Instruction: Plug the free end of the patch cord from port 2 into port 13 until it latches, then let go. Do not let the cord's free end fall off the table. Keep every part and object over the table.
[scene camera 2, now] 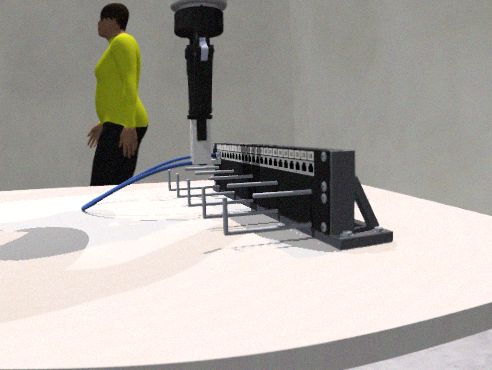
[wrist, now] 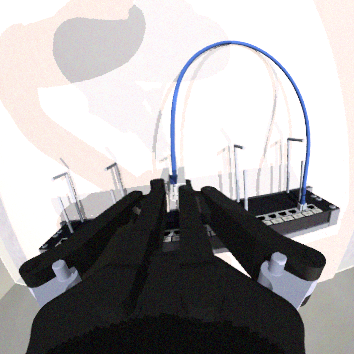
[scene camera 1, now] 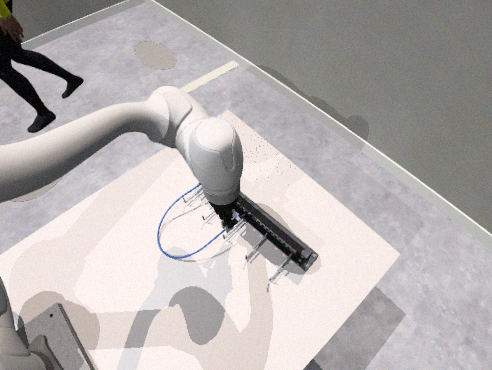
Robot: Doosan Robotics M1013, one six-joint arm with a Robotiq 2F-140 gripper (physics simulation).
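The black patch panel stands upright on the table, with its row of ports along the upper front. The blue patch cord arcs out in front of it. Its fixed plug sits in a port near the panel's far end, at right in the wrist view. My gripper is shut on the free-end plug, close to the panel face at about port height. The fingers hide the plug's tip, and I cannot tell which port it faces or whether it is in one.
Thin grey cable-guide rods stick out from the panel's front, below the ports; some are close to the gripper. A grey plate lies near the arm's base. A person stands beyond the table.
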